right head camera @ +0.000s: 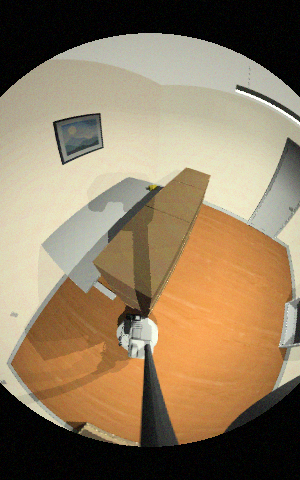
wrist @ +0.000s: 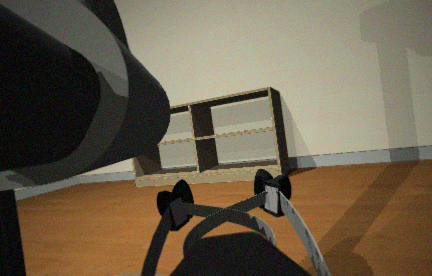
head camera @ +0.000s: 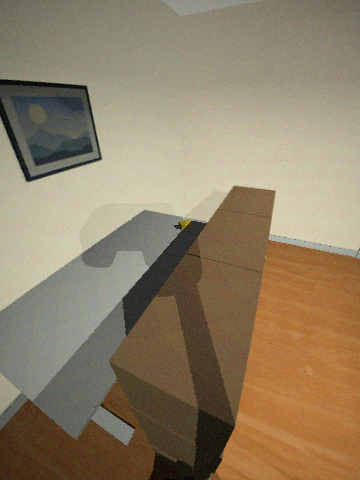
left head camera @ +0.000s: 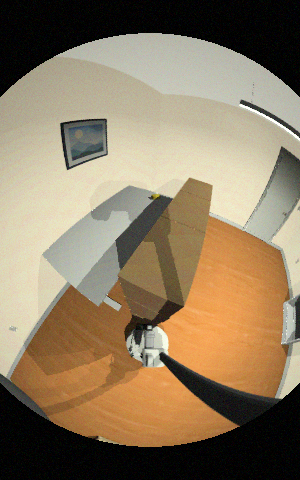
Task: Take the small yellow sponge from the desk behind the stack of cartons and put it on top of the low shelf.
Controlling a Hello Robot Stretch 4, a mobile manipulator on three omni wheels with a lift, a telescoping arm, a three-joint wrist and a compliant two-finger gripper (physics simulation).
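Frame: origin at the robot's base, x ahead, y left, z up, level; metres.
Seen in the pictures: gripper, fingertip midpoint: [right head camera: 123, 347] [wrist: 223, 189] [left head camera: 136, 357].
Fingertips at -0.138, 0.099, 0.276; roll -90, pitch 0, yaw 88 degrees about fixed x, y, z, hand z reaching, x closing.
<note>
A point is followed by its place in that frame, as x, y, z.
The small yellow sponge [head camera: 185, 224] {1.549, -0.038, 0.731} [left head camera: 155, 196] {1.551, -0.038, 0.728} [right head camera: 152, 188] {1.545, -0.039, 0.713} lies near the far end of the grey desk [head camera: 65, 305] {0.778, 0.619, 0.693} [left head camera: 75, 250] {0.675, 0.659, 0.693} [right head camera: 70, 242] {0.651, 0.647, 0.693}, partly hidden by the stack of cartons. The brown stack of cartons [head camera: 220, 295] {0.509, -0.112, 1.053} [left head camera: 165, 260] {0.405, -0.025, 1.053} [right head camera: 155, 220] {0.594, -0.086, 1.053} stands along the desk's near side, close in front of the robot. The low shelf [wrist: 278, 135] {-1.635, 0.562, 0.257}, light wood with open compartments, stands against a wall in the wrist view. My gripper [wrist: 223, 189] {-0.138, 0.099, 0.276} is open and empty, over the floor, away from the sponge.
A framed picture [head camera: 55, 130] {1.344, 0.686, 1.469} [left head camera: 85, 142] {1.344, 0.685, 1.449} [right head camera: 79, 137] {1.344, 0.685, 1.449} hangs above the desk. Wooden floor [head camera: 310, 350] {0.866, -0.972, -0.027} [left head camera: 240, 310] {0.246, -1.317, -0.027} [right head camera: 230, 300] {0.370, -1.192, -0.027} lies right of the cartons. A grey door [left head camera: 274, 195] {1.846, -2.422, 1.092} [right head camera: 277, 187] {1.878, -2.351, 1.082} is at the far right. A small dark object touches the sponge's left side.
</note>
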